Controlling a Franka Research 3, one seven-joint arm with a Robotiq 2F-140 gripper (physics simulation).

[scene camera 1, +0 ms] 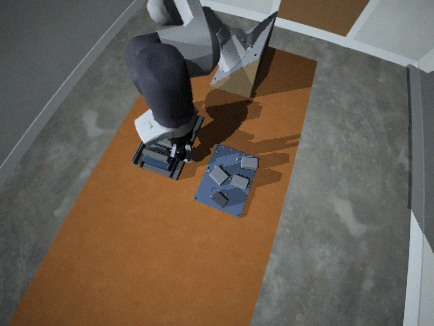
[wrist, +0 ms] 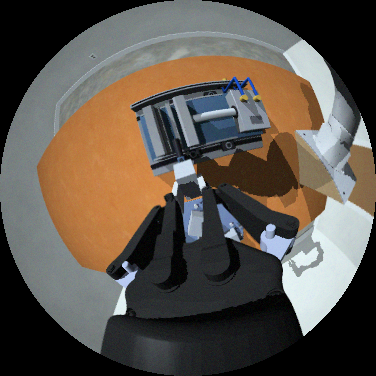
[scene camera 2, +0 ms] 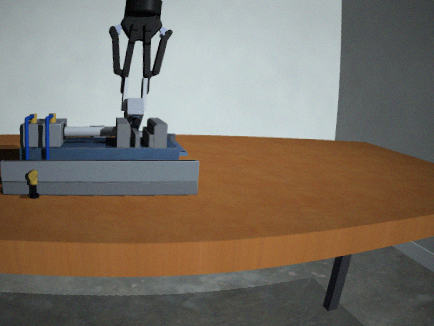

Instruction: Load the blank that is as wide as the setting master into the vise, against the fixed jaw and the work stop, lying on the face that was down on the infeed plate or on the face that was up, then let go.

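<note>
My gripper [scene camera 1: 181,151] [scene camera 2: 134,96] [wrist: 189,184] points down, shut on a light grey block [scene camera 2: 134,106] [wrist: 186,171]. The block shows just above jaw-top height in scene camera 2 and beside the vise's near long rail in the wrist view. The vise [scene camera 1: 177,176] [scene camera 2: 100,153] has a fixed jaw [scene camera 2: 158,132] [wrist: 154,131] and a moving jaw [scene camera 2: 122,132] [wrist: 185,121]. A dark part [wrist: 177,148] stands near the block at the gap between the jaws; I cannot tell if it is the work stop. The block's lower face is hidden.
The blue infeed plate [scene camera 1: 204,192] lies beside the vise, bearing light blocks [scene camera 1: 218,175] [scene camera 1: 240,181] [scene camera 1: 249,162] and a darker block [scene camera 1: 220,198]. A grey cylinder housing [scene camera 2: 42,134] [wrist: 250,112] with blue hoses is at the vise's other end. A grey rail [scene camera 2: 100,171] stands in front.
</note>
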